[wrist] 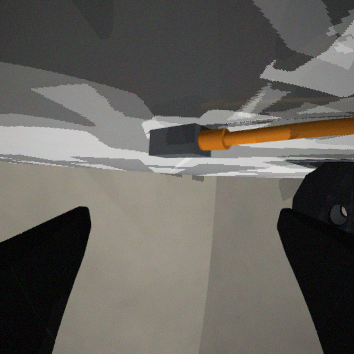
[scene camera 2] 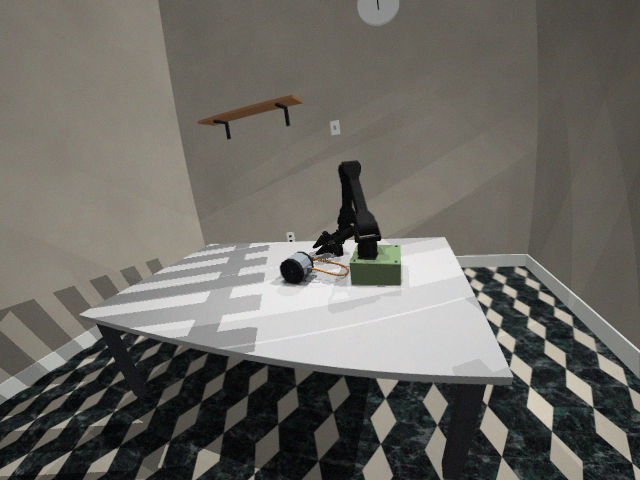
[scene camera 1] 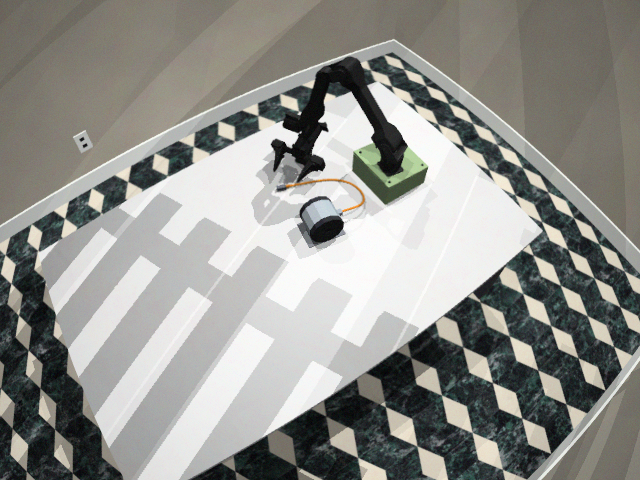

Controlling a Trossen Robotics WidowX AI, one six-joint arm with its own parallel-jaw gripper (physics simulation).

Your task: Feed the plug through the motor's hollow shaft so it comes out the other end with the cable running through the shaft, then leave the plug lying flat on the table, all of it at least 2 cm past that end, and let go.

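Frame: origin at the arm's base, x back, y right, z up, level; centimetres.
Where they show: gripper, fingertip midpoint: [wrist: 187,219] [scene camera 2: 314,251] [scene camera 1: 285,176]; arm's base, origin of the base link: [scene camera 2: 368,255] [scene camera 1: 390,166].
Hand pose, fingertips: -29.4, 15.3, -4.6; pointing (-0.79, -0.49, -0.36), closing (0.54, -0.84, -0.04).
Note:
Each offset is from my fingertips to the top centre of the thing, as dx, dy, dz. Level surfaces: height alone.
The dark grey plug @(-2.0, -0.8, -2.8) [scene camera 1: 281,188] [wrist: 175,141] lies on the table, apart from the motor and outside its shaft. The orange cable [scene camera 1: 330,179] [wrist: 280,135] curves from the plug round to a stub on the motor's side. The motor @(+2.1, -20.7, +6.0) [scene camera 1: 320,218] [scene camera 2: 298,266] [wrist: 311,187], a silver cylinder with black ends, lies on its side. A hole shows in its black end in the wrist view, partly behind the right finger. My gripper [scene camera 1: 287,175] [scene camera 2: 315,250] [wrist: 187,219] is open and empty, tilted low near the plug. The plug lies just beyond the fingertips, not between them.
The green base block [scene camera 1: 387,191] [scene camera 2: 375,273] carrying the arm stands to the right of the motor and cable. The white table @(dz -4.3) [scene camera 1: 248,372] [scene camera 2: 361,341] bears striped shadows. A wooden shelf [scene camera 2: 250,110] is on the wall behind.

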